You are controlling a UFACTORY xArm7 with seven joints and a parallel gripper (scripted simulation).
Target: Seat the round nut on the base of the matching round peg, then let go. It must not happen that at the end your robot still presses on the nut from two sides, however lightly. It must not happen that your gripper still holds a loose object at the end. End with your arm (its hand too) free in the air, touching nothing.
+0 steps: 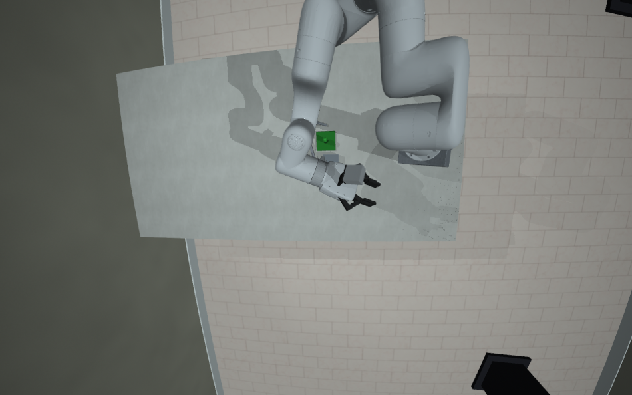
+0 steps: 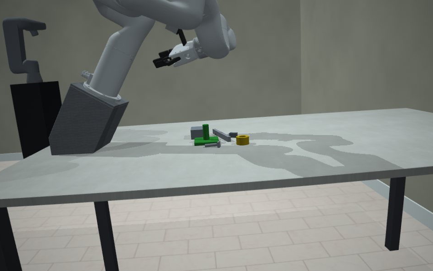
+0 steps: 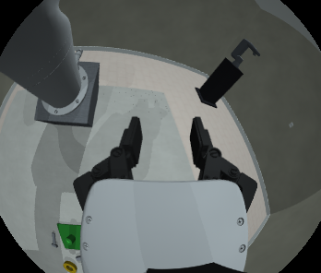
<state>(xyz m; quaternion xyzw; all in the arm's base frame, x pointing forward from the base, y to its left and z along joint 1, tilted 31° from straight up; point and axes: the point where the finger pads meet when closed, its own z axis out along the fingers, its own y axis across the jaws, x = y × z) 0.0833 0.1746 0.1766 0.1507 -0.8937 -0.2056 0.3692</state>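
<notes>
The grey t-shaped piece is 280 mm below my hand, 230 mm to the right of it and 210 mm ahead of it. Round my hand: long grey bar: 280 mm below, 210 mm ahead, 90 mm to the right; grey block: 270 mm below, 140 mm ahead, 70 mm to the right; small grey cube: 280 mm below, 260 mm ahead, 90 mm to the right.
</notes>
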